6 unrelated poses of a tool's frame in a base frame.
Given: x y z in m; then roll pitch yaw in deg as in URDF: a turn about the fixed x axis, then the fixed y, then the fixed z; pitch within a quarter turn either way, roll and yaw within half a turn.
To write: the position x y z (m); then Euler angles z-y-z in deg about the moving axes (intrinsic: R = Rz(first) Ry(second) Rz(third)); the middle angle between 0 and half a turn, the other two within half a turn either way. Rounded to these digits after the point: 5 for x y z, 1 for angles.
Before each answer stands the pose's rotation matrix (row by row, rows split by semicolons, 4 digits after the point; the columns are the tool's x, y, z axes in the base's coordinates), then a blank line. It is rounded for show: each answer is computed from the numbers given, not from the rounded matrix.
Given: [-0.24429, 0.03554, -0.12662, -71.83, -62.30, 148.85]
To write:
-0.3978 -0.8813 -0.2552; 0.2405 0.1683 -0.9560; 0.8854 -0.4417 0.1450

[-0.24429, 0.03554, -0.12662, -104.9, 81.7, -153.5]
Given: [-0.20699, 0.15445, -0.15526, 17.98, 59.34, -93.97]
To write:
-0.0353 0.9305 -0.3646; -0.5087 -0.3307 -0.7949; -0.8602 0.1574 0.4850

[-0.20699, 0.15445, -0.15526, -114.6, 61.0, 10.4]
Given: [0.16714, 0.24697, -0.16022, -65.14, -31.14, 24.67]
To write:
0.7778 0.2509 -0.5763; 0.3572 0.5779 0.7338; 0.5171 -0.7766 0.3598

[0.16714, 0.24697, -0.16022, 128.1, 68.9, -123.7]
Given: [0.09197, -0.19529, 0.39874, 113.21, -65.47, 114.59]
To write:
-0.1728 0.7063 0.6865; 0.3775 -0.5963 0.7085; 0.9097 0.3816 -0.1636

[0.09197, -0.19529, 0.39874, 45.9, 99.4, 157.2]
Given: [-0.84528, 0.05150, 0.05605, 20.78, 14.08, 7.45]
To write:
0.9618 -0.0356 0.2715; 0.1258 0.9382 -0.3223; -0.2433 0.3441 0.9069

[-0.84528, 0.05150, 0.05605, -49.9, 24.9, 54.7]
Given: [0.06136, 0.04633, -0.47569, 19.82, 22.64, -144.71]
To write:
-0.7533 0.4370 -0.4915; -0.5332 -0.8433 0.0675; -0.3849 0.3129 0.8683

[0.06136, 0.04633, -0.47569, 172.2, 29.7, 39.1]
